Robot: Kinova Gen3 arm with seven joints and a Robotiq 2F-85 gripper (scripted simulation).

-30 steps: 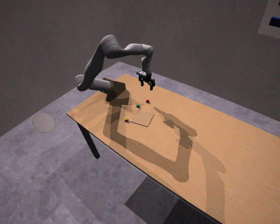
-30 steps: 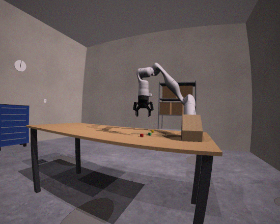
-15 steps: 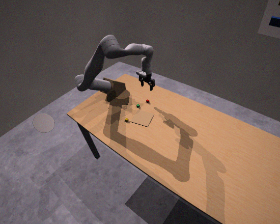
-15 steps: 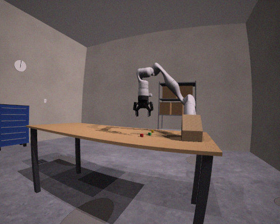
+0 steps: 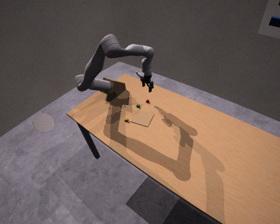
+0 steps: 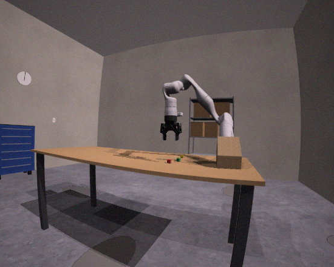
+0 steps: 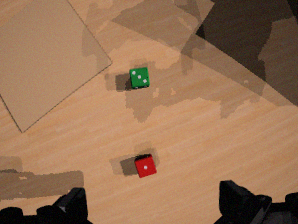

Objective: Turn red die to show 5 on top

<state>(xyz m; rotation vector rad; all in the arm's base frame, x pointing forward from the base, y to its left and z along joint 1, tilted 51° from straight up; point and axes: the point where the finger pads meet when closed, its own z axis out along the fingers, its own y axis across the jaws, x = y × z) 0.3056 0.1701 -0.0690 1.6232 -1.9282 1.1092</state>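
My gripper is now 13 cm above the red die. Round my hand: tan mat 17 cm to the right, 14 cm below, 9 cm ahead; yellow die 26 cm to the right, 13 cm below, 2 cm ahead; green die 13 cm below, 9 cm to the right, 2 cm behind.
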